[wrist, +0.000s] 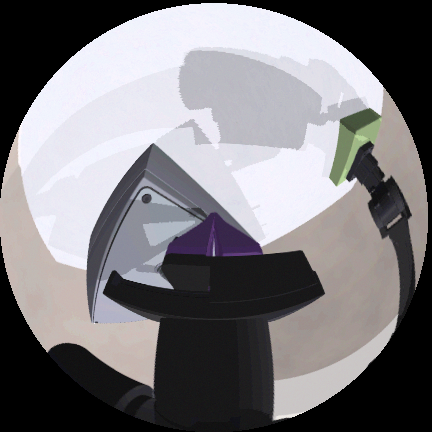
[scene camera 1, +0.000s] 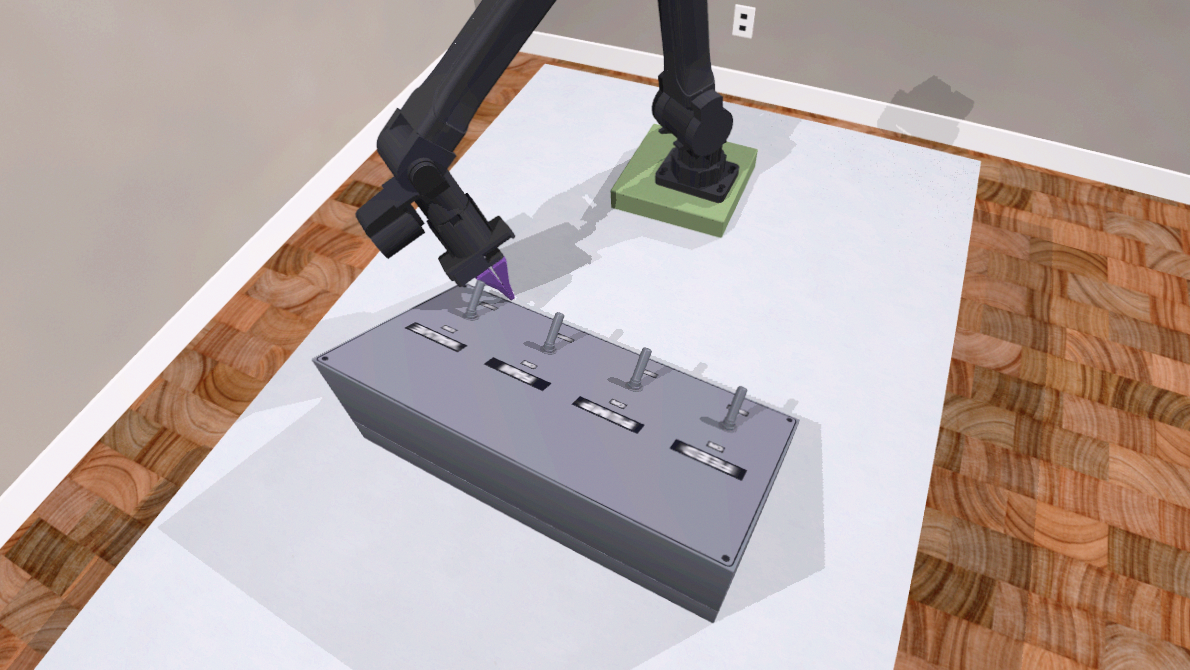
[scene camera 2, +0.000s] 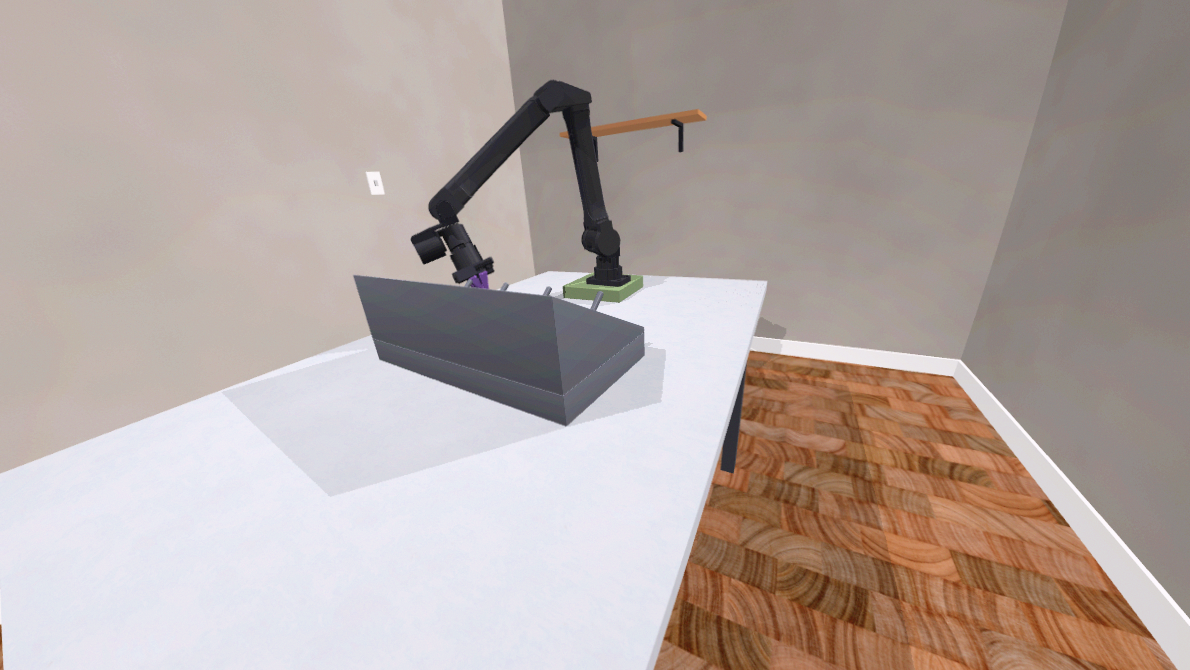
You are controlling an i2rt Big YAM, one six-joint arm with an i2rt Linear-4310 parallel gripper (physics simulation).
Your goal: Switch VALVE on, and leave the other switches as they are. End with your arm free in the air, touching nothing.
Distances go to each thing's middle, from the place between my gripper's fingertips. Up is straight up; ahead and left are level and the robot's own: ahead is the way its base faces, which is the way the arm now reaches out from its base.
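Grey switch box (scene camera 1: pixel 648 479): 150 mm ahead of my hand, 160 mm to the left of it, 20 mm above it.
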